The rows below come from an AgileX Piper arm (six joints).
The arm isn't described. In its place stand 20 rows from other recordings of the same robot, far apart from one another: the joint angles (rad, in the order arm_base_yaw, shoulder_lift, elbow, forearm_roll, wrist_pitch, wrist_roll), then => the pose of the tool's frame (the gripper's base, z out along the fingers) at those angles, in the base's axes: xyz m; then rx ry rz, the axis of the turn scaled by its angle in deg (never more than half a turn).
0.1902, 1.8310, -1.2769, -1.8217, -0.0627, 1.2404 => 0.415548 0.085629 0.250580 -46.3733 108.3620 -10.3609
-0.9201, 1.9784, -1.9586, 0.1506, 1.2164, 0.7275 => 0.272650 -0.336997 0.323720 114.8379 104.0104 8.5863
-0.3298, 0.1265, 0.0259, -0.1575, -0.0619, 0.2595 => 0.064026 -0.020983 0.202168 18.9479 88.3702 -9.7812
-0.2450, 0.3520, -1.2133, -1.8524, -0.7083, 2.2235 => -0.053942 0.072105 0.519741 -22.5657 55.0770 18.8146
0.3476, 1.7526, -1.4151, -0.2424, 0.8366, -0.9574 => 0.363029 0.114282 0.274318 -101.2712 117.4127 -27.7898
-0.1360, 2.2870, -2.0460, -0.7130, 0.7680, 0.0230 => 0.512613 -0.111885 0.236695 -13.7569 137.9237 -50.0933
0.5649, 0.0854, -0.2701, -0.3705, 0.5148, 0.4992 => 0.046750 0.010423 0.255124 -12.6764 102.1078 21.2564
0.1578, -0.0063, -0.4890, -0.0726, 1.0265, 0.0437 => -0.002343 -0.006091 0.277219 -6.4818 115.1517 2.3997
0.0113, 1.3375, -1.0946, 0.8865, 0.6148, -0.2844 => 0.291223 0.043965 0.345209 14.6907 124.2123 45.4074
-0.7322, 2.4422, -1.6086, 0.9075, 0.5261, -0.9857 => 0.380041 -0.293198 0.047038 34.6224 141.0481 11.8732
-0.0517, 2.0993, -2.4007, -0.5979, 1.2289, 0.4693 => 0.451453 -0.071685 0.408736 34.3669 125.0497 -31.5685
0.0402, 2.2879, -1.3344, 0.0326, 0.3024, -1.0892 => 0.429092 0.018143 0.049921 -83.0827 135.4723 -15.1138
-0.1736, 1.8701, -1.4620, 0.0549, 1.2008, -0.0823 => 0.364807 -0.059248 0.232463 9.7096 176.5215 3.9772
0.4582, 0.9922, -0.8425, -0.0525, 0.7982, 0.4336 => 0.170894 0.080474 0.317918 -3.3325 140.8523 19.2734
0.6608, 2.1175, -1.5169, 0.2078, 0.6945, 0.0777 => 0.341539 0.280727 0.156179 -36.0468 158.3867 23.0396
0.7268, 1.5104, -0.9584, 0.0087, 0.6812, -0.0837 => 0.218635 0.195071 0.231563 -61.3582 144.1355 11.1919
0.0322, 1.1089, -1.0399, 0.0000, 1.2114, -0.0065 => 0.192478 0.006200 0.334974 -3.0642 158.3368 0.3888
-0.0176, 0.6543, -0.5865, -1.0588, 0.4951, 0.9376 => 0.129485 -0.039977 0.332733 14.9938 102.6239 -25.4591
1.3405, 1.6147, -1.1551, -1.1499, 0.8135, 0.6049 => 0.136588 0.318155 0.284765 -79.7233 93.2267 -17.6891
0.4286, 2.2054, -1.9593, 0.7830, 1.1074, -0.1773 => 0.413288 0.251976 0.246150 -27.3842 154.1794 64.2562
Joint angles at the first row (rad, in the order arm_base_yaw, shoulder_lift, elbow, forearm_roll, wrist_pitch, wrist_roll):
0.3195, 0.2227, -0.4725, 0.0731, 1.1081, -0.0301
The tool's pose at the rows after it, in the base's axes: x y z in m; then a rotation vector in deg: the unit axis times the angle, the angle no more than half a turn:
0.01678 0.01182 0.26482 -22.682 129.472 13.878
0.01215 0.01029 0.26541 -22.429 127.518 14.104
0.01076 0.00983 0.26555 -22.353 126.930 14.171
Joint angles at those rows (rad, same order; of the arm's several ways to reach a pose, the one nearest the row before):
0.3195, 0.1659, -0.4725, 0.0732, 1.1082, -0.0301
0.3195, 0.1316, -0.4725, 0.0732, 1.1082, -0.0302
0.3195, 0.1213, -0.4725, 0.0732, 1.1082, -0.0302

